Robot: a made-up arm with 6 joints.
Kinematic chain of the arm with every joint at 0, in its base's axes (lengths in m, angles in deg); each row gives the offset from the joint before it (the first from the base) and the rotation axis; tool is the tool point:
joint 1: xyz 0 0 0.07 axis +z
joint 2: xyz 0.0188 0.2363 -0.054 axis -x
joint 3: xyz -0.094 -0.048 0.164 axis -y
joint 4: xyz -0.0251 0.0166 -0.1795 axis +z
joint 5: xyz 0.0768 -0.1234 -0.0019 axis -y
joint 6: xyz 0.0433 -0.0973 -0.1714 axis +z
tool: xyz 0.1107 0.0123 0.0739
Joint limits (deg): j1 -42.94..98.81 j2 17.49..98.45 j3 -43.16..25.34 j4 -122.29..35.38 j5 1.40..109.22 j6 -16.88..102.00
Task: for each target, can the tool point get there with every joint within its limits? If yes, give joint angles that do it. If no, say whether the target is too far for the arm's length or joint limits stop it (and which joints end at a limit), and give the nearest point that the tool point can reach.
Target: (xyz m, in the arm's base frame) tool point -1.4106 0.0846 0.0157
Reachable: no: too far | nearest point -0.7094 0.0425 0.0809 | short by 0.705 m
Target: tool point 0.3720 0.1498 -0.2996
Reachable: no: joint limits stop it (at a limit: joint 2, joint 4, joint 5) | nearest point 0.2095 0.0844 -0.0949 | short by 0.269 m
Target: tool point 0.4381 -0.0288 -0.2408
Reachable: no: joint limits stop it (at a limit: joint 2, joint 4, joint 5) | nearest point 0.2581 -0.0170 -0.0642 | short by 0.252 m
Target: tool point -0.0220 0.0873 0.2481
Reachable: yes | joints 49.24 54.50 -13.51 -15.85 50.35 8.86
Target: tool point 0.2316 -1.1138 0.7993
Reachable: no: too far | nearest point -0.0668 -0.4948 0.2945 | short by 0.853 m
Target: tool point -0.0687 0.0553 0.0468
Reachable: yes | joints 15.93 39.64 -34.09 -1.62 59.00 80.57
